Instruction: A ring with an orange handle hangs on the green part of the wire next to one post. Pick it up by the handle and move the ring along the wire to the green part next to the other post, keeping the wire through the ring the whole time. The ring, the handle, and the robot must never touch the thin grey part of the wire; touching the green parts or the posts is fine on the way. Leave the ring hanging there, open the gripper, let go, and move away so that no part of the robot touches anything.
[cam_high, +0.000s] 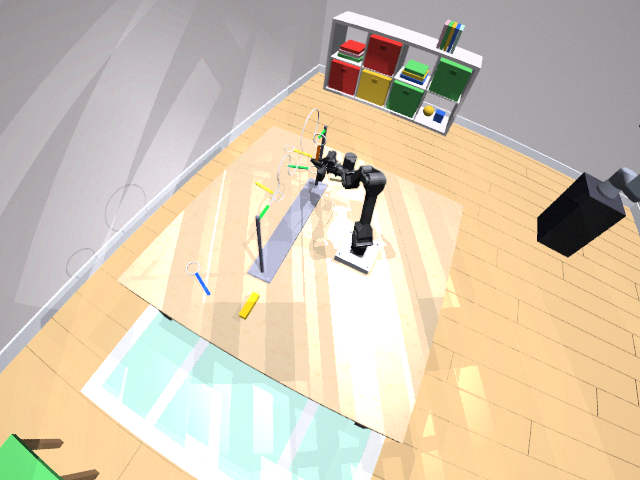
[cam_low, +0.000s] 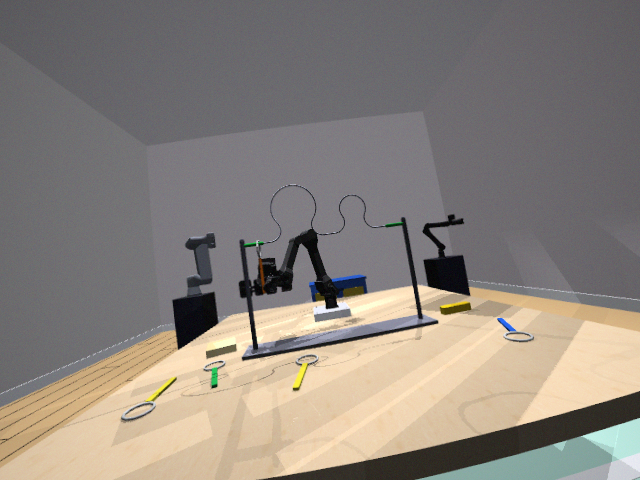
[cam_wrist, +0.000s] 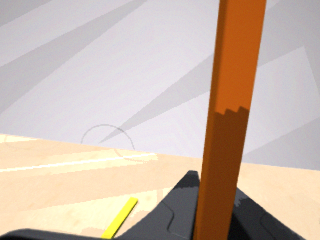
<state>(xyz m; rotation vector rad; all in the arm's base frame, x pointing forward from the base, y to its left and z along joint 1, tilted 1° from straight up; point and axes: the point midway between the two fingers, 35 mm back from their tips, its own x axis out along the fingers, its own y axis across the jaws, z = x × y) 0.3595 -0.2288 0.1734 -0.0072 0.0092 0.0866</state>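
My gripper tip is now 80 mm below the orange-handled ring and 30 mm past it. Also, from my gripper tip: blue-handled ring: 690 mm to the left, 210 mm below, 150 mm ahead; yellow block: 690 mm to the left, 200 mm below, 120 mm behind; tan block: 200 mm to the right, 200 mm below, 100 mm behind.
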